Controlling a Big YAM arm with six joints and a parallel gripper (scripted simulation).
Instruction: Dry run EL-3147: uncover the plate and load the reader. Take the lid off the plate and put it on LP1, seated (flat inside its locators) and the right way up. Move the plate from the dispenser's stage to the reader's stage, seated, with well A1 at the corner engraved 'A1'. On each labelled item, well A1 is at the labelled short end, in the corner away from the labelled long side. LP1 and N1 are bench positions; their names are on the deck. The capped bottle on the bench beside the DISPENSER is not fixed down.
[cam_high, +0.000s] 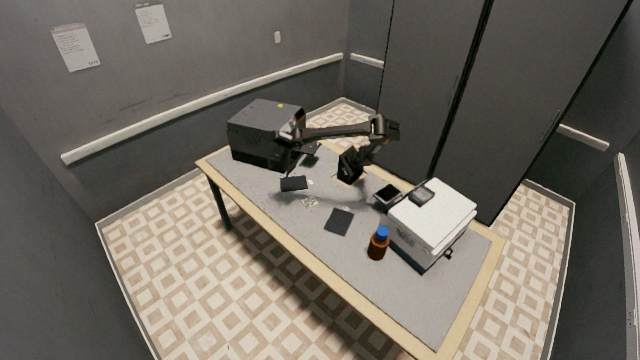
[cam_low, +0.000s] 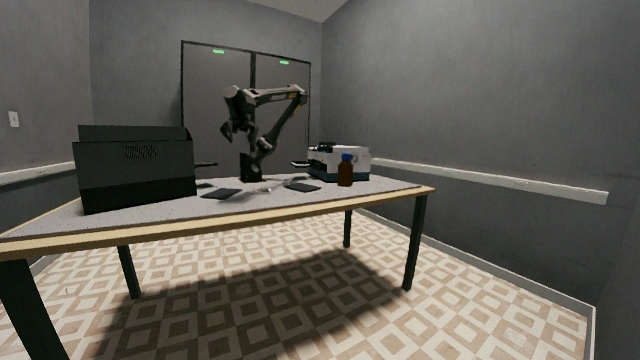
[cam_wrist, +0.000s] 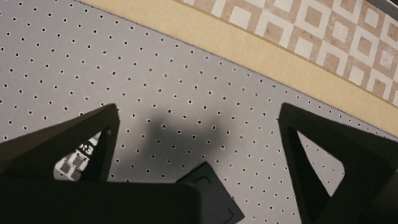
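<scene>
My gripper is now 360 mm past the dark lid, 460 mm to the right of it and 130 mm above it. From my hand the other things lie so: LP1 label: 250 mm behind, 10 mm to the left, 230 mm below; dark flat pad: 100 mm behind, 330 mm to the left, 230 mm below; brown capped bottle: 60 mm behind, 580 mm to the left, 120 mm below.
</scene>
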